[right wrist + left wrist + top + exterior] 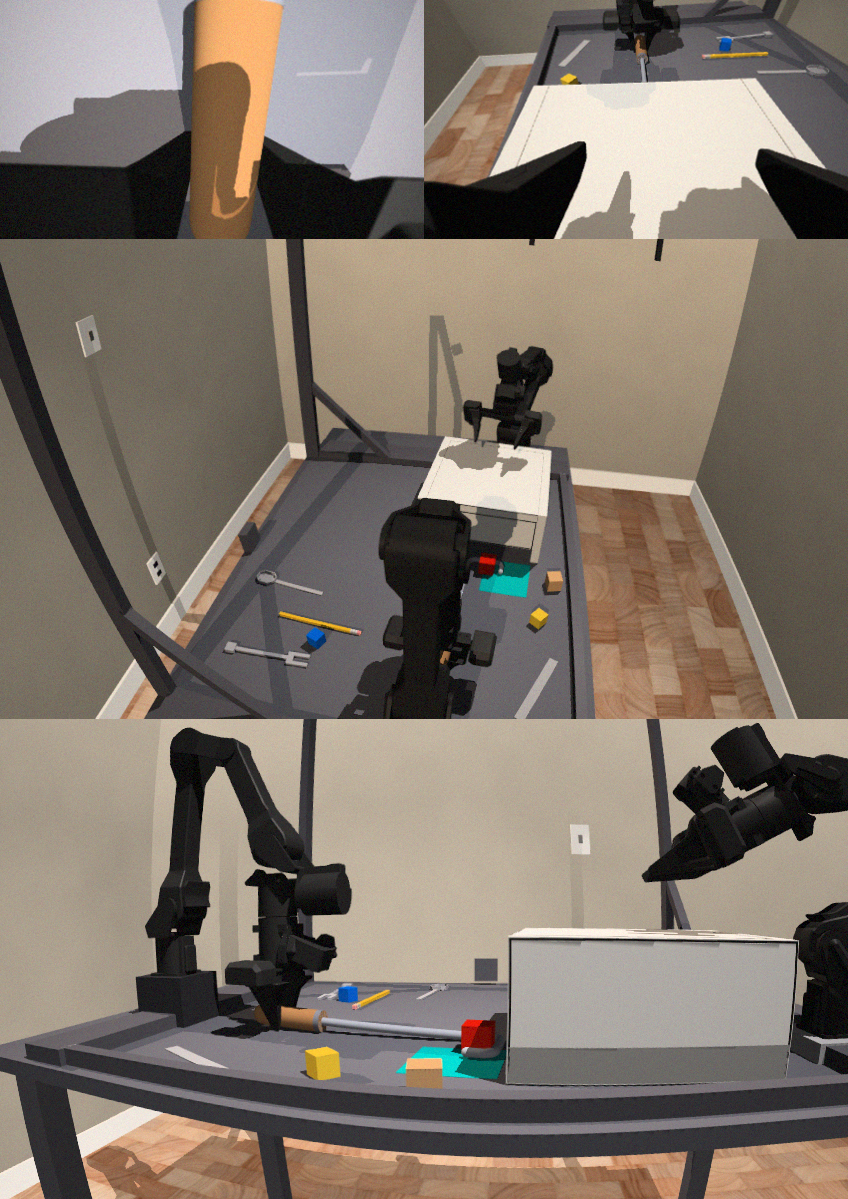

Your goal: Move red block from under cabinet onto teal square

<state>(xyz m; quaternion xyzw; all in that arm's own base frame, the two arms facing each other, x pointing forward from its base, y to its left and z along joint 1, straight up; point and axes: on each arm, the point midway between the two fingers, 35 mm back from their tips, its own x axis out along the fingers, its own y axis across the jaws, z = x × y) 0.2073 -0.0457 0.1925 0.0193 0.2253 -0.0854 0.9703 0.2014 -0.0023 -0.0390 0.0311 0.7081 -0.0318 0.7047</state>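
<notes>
Now: right hand 14 cm to the right of the orange-handled tool, 3 cm short of it and 2 cm above it. The rest, counted from my right hand: blue block (24 cm behind, 2 cm below, 1 cm to the right); then yellow block (16 cm to the left, 16 cm ahead, 2 cm below); then pencil (25 cm behind, 3 cm to the left, 3 cm below).
</notes>
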